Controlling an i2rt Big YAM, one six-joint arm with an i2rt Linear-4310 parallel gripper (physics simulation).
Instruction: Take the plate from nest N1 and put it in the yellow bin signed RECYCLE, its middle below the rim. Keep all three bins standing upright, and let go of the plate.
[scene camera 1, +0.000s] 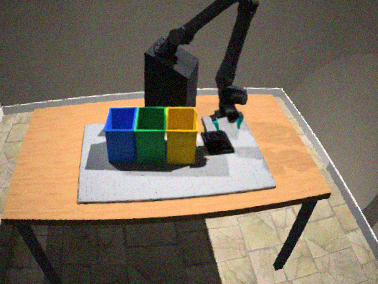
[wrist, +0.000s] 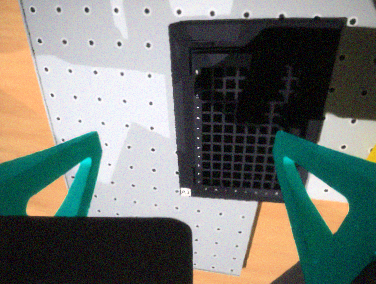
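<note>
A black plate with a grid of wells lies flat in a dark holder on the grey board. Deep shadow hides part of it, and the edge between plate and holder is hard to tell. The yellow bin stands upright left of the plate in the scene view; its sign cannot be read. A sliver of the yellow bin shows at the wrist view's right edge. My gripper is open and empty, above and behind the plate. In the wrist view, the right teal fingertip overlaps the wells and the left is over bare board.
The green bin and blue bin stand upright in a row beside the yellow one. All stand on the perforated grey board, which lies on the wooden table. The dark arm pedestal rises behind the bins.
</note>
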